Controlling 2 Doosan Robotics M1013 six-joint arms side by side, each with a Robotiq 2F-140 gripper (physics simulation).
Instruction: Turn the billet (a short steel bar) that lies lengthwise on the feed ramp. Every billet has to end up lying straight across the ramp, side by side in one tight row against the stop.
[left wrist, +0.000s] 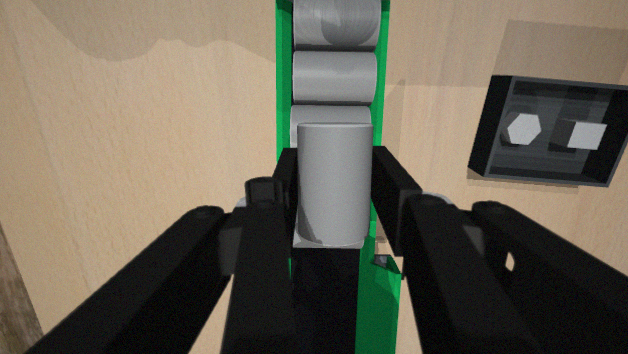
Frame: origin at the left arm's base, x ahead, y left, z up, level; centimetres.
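Seen in the pictures: left gripper, fingertip midpoint: (333, 170).
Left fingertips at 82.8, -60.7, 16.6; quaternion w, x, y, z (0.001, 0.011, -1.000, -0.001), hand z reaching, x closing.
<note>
Pixels of each thing's top centre, then the offset from my left fingertips to it, as dx, dy, dz. "pt": a spot on its surface instead.
- grey steel billet, top centre: (336, 196) +0.0, +0.4, +3.0
- dark open bin, surface spot: (488, 125) pt -16.4, -0.1, -14.7
- hexagonal piece, top centre: (524, 129) -20.0, +0.2, -14.6
- square piece, top centre: (586, 135) -25.6, +0.7, -13.7
- green flared piece, surface spot: (382, 290) pt -5.1, +13.3, -6.3
A grey steel billet (334, 185) lies lengthwise between the fingers of my left gripper (333, 170), which is shut on its two long sides. The billet is held above the green-walled feed ramp (284, 75), in line with it, and overlaps the row beneath. Beyond it, three billets lie straight across the ramp, side by side: a far one (337, 25), a middle one (334, 77) and a near one (330, 113), partly hidden by the held billet. A small part of something pale shows under its near end. The stop cannot be made out. My right gripper is not in view.
A dark open bin (488, 125) stands on the wooden table to the right of the ramp. It holds a hexagonal piece (524, 129) and a square piece (588, 135). A green flared piece (382, 290) sticks out at the ramp's near right side, beside the fingers.
</note>
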